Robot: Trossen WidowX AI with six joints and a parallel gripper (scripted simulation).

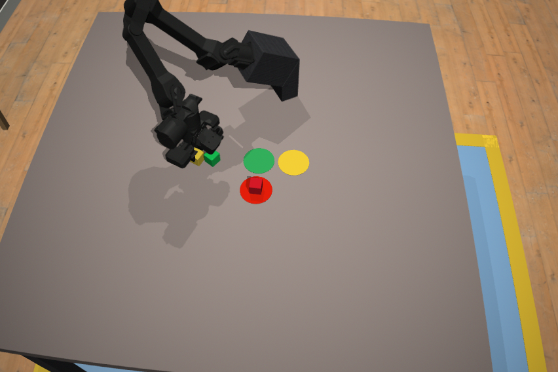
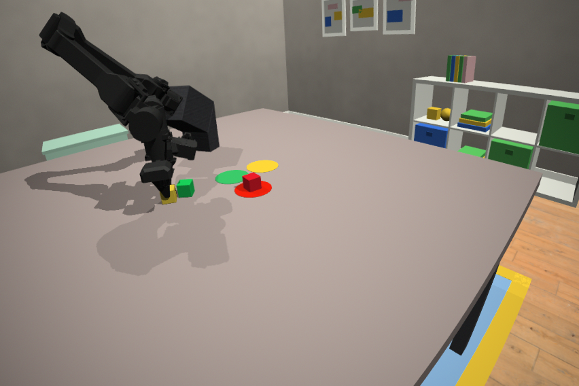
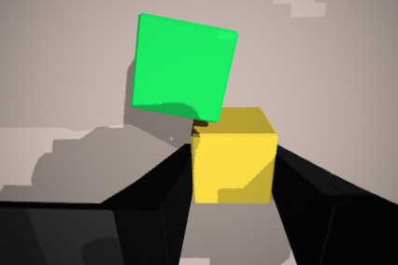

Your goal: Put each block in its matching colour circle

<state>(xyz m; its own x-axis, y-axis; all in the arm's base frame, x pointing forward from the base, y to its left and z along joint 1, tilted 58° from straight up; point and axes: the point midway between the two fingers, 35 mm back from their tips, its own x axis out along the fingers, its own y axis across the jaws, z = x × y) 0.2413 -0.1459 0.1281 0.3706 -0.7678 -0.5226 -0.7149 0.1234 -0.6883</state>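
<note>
The green block is 10 mm ahead of my hand, 40 mm to the left of it and 40 mm below it. The rest, counted from my hand: yellow block (40 mm below); red block (130 mm ahead, 150 mm to the left, 40 mm below); green circle (40 mm ahead, 170 mm to the left, 50 mm below).
</note>
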